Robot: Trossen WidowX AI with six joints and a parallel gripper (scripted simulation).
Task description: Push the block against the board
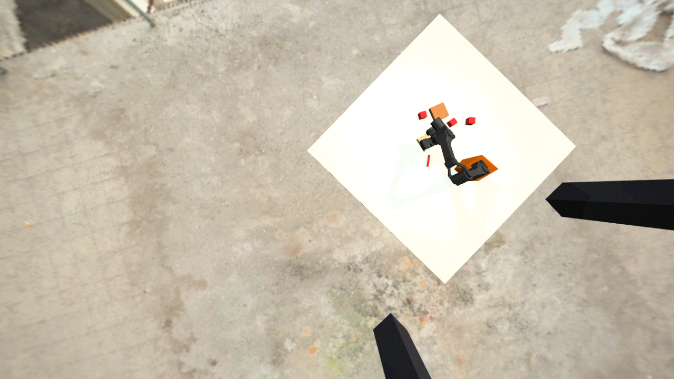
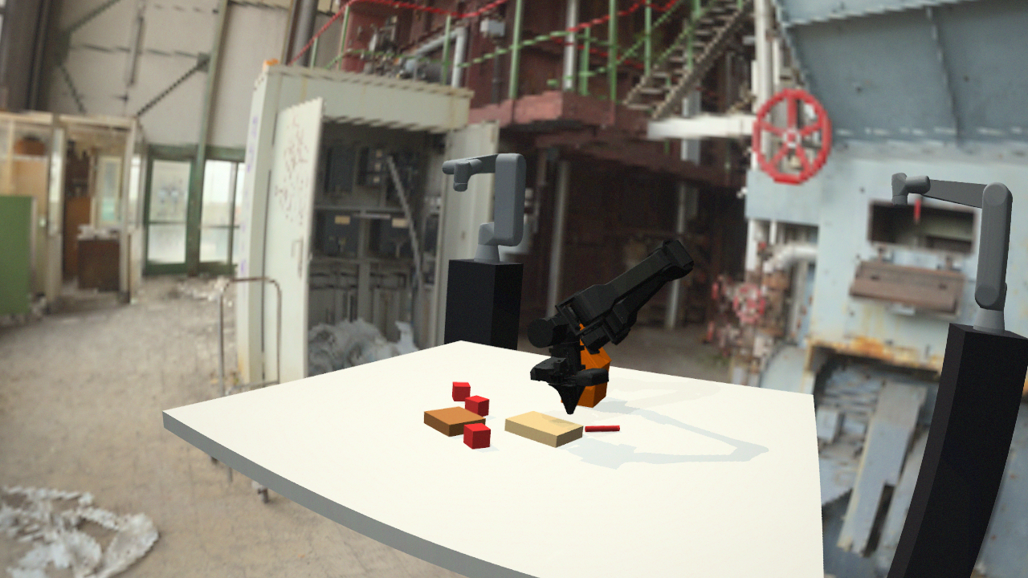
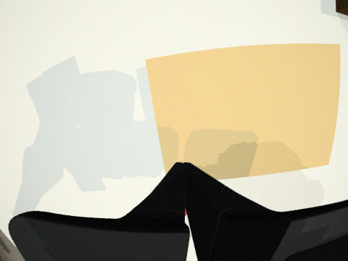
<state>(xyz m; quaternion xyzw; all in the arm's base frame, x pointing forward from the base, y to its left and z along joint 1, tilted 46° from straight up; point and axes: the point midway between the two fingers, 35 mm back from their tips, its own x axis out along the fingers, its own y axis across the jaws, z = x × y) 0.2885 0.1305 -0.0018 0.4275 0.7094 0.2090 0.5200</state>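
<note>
Now: gripper tip 10 mm short of the tan board, 50 mm to the left of it and 40 mm above it. Also, from my gripper tip: brown square block: 100 mm ahead, 230 mm to the right, 40 mm below; thin red stick: 90 mm behind, 50 mm to the left, 50 mm below.
</note>
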